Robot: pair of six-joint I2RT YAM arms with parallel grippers.
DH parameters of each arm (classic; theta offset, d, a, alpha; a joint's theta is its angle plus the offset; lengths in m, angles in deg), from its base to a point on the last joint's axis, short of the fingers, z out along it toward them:
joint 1: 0 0.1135 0.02 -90
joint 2: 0 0 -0.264 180
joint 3: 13.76 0 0.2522 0
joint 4: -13.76 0 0.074 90
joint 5: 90 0 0 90
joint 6: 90 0.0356 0 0
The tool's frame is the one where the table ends.
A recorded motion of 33 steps. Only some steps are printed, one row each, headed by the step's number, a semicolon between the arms.
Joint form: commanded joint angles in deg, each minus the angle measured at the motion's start. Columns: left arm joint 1, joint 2, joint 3, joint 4, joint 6, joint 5; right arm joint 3, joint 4, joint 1, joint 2, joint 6, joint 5.
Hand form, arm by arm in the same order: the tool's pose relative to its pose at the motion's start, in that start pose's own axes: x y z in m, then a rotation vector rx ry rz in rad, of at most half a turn. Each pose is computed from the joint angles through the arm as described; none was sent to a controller.
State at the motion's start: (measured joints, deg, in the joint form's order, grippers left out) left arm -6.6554 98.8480 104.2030 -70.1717 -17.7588 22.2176; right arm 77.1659 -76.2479 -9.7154 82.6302 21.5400 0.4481
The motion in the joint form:
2: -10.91 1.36 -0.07 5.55 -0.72 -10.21; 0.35 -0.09 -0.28 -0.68 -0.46 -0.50
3: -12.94 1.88 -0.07 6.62 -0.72 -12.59; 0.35 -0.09 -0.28 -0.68 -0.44 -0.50
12: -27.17 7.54 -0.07 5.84 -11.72 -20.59; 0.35 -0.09 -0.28 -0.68 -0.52 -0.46
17: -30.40 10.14 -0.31 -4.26 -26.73 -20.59; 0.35 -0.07 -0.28 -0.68 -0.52 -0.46
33: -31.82 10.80 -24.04 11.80 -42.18 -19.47; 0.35 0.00 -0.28 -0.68 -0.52 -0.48
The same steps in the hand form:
2: 0.0118 -0.0533 0.0309 -0.0802 -0.0459 0.1704; 0.0009 -0.0014 -0.0046 -0.0134 -0.0124 -0.0031
3: 0.0145 -0.0630 0.0379 -0.1016 -0.0575 0.2024; 0.0009 -0.0014 -0.0046 -0.0134 -0.0124 -0.0028
12: 0.0613 -0.1238 0.0974 -0.1919 0.0451 0.2125; 0.0009 -0.0014 -0.0046 -0.0127 -0.0126 -0.0042
17: 0.0896 -0.1232 0.1146 -0.3381 0.2014 -0.0165; 0.0009 -0.0014 -0.0046 -0.0129 -0.0130 -0.0042
33: 0.1418 -0.0693 0.1967 -0.4632 0.2659 -0.2725; 0.0008 -0.0013 -0.0046 -0.0136 -0.0140 -0.0042

